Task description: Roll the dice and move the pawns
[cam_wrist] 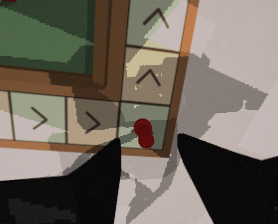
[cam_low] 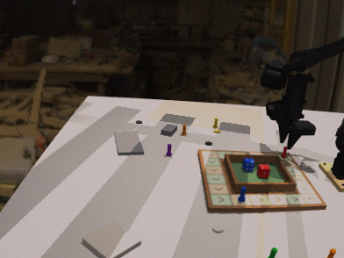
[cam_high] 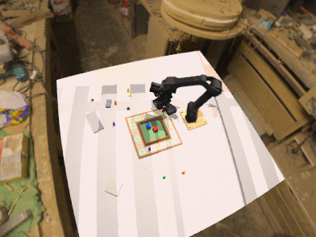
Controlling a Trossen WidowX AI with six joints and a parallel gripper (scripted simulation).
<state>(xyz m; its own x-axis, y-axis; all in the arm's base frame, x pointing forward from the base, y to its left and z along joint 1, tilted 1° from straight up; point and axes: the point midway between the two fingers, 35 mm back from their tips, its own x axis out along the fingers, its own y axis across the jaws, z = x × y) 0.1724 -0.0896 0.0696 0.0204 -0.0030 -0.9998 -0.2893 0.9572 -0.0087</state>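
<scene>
Right now the red pawn is 20 mm below my gripper tip. Also, from my gripper tip: purple pawn: 330 mm ahead, 40 mm to the left, 30 mm below; then blue pawn: 250 mm to the left, 150 mm ahead, 20 mm below; then yellow pawn: 220 mm to the right, 200 mm ahead, 30 mm below.
</scene>
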